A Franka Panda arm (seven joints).
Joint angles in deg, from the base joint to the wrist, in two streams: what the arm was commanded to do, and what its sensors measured. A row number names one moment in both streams.
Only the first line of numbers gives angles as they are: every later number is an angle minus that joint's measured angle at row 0.
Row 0, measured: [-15.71, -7.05, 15.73, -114.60, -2.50, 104.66, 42.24]
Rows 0 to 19, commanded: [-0.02, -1.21, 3.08, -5.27, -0.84, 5.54, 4.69]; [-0.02, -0.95, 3.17, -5.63, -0.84, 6.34, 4.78]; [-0.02, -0.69, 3.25, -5.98, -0.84, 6.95, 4.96]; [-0.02, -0.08, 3.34, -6.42, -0.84, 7.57, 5.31]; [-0.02, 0.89, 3.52, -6.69, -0.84, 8.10, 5.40]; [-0.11, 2.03, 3.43, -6.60, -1.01, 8.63, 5.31]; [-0.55, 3.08, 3.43, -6.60, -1.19, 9.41, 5.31]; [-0.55, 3.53, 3.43, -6.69, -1.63, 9.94, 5.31]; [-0.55, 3.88, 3.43, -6.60, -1.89, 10.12, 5.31]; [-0.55, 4.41, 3.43, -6.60, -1.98, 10.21, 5.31]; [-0.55, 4.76, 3.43, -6.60, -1.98, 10.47, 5.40]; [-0.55, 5.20, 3.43, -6.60, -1.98, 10.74, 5.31]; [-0.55, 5.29, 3.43, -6.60, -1.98, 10.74, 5.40]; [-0.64, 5.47, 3.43, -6.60, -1.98, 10.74, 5.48]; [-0.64, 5.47, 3.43, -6.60, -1.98, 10.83, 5.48]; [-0.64, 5.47, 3.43, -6.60, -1.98, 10.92, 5.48]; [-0.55, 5.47, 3.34, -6.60, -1.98, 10.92, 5.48]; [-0.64, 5.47, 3.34, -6.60, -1.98, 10.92, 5.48]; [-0.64, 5.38, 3.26, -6.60, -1.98, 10.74, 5.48]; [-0.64, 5.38, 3.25, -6.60, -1.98, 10.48, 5.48]
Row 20, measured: [-0.33, 4.97, 2.89, -6.72, -1.12, 10.02, 4.23]
